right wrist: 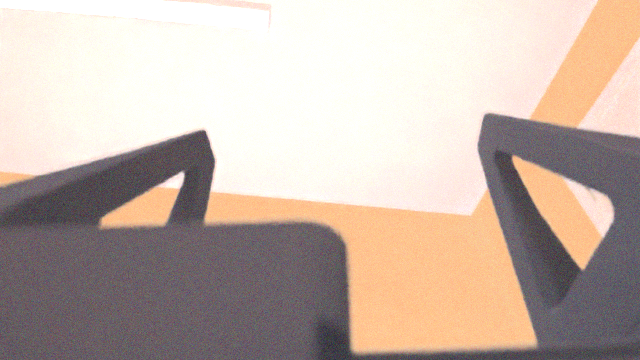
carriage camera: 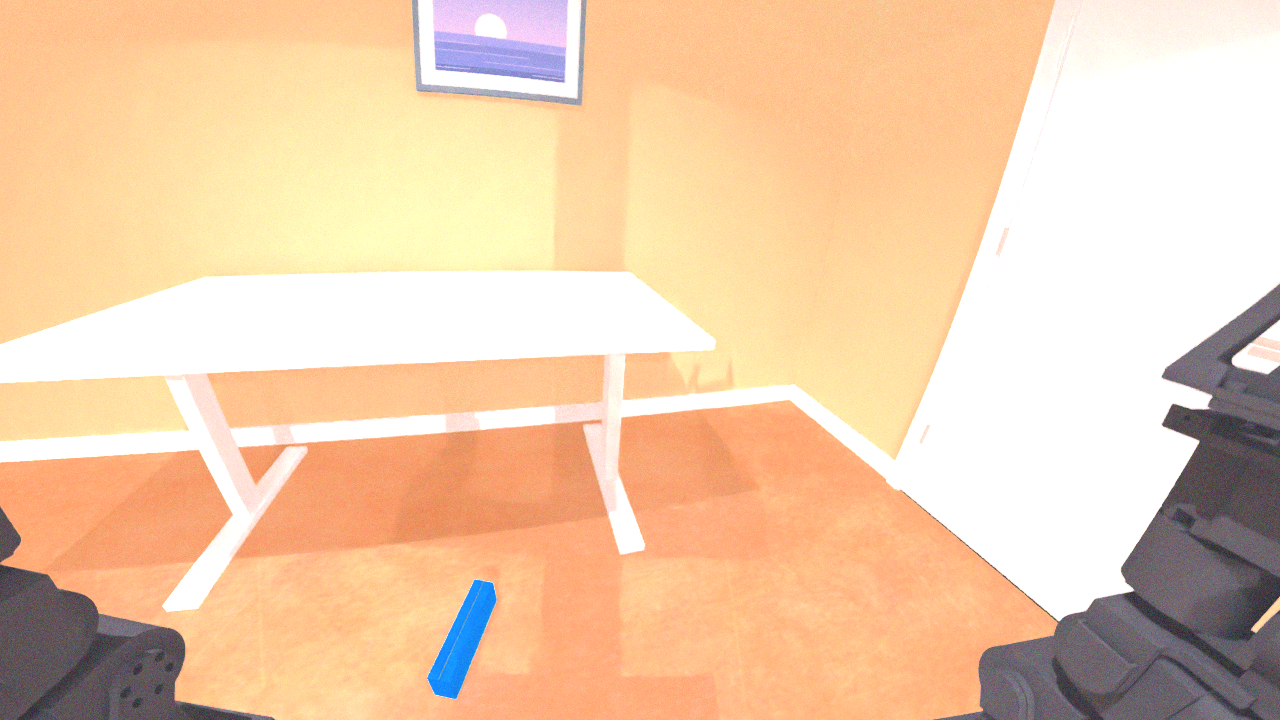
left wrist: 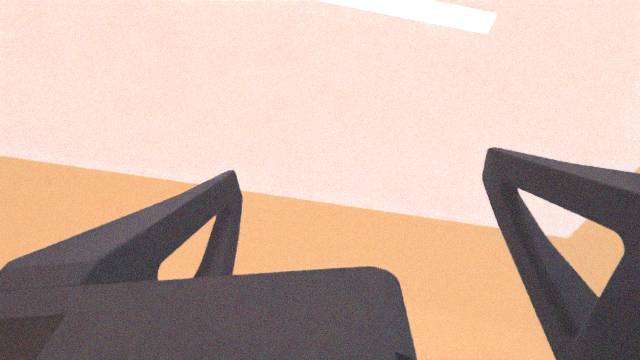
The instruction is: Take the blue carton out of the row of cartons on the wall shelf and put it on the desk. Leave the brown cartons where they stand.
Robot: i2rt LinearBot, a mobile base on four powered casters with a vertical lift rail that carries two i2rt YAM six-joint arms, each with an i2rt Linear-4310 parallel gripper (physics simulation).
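Places are measured from the left arm's base along level axes (x ahead, y left, z up), in millimetres.
Pixels of known places: left gripper, between the fingertips: (left wrist: 358,173); right gripper, between the fingertips: (right wrist: 342,137).
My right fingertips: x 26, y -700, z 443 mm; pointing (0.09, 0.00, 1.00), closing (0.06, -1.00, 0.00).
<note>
Behind a point stands the place of what it marks.
A long, narrow blue carton (carriage camera: 461,637) @(x 398, y -28, z -520 mm) lies on the floor in front of the desk in the carriage view, at the lower middle. The white desk (carriage camera: 429,317) @(x 773, y 100, z 120 mm) stands against the far wall. The wall shelf and the brown cartons do not show in these views. My left gripper (left wrist: 358,173) @(x 24, y 5, z 439 mm) is open, with nothing between its fingers, and it faces the wall and pale ceiling. My right gripper (right wrist: 342,137) @(x 26, y -700, z 443 mm) is also open and empty, facing the same way. Both grippers are far from the blue carton. Parts of both arms show at the carriage view's lower corners.
The desk's leg (carriage camera: 613,429) @(x 1026, y -358, z -340 mm) and its foot (carriage camera: 219,546) reach onto the floor behind the carton. A white door (carriage camera: 1136,295) @(x 657, y -1670, z 354 mm) stands at the right. A framed sunset picture (carriage camera: 501,53) @(x 1372, y 88, z 848 mm) hangs above the desk. A white bar (left wrist: 465,17) @(x 285, y -380, z 1477 mm) (right wrist: 220,17) @(x 275, y -317, z 1477 mm) is on the ceiling.
</note>
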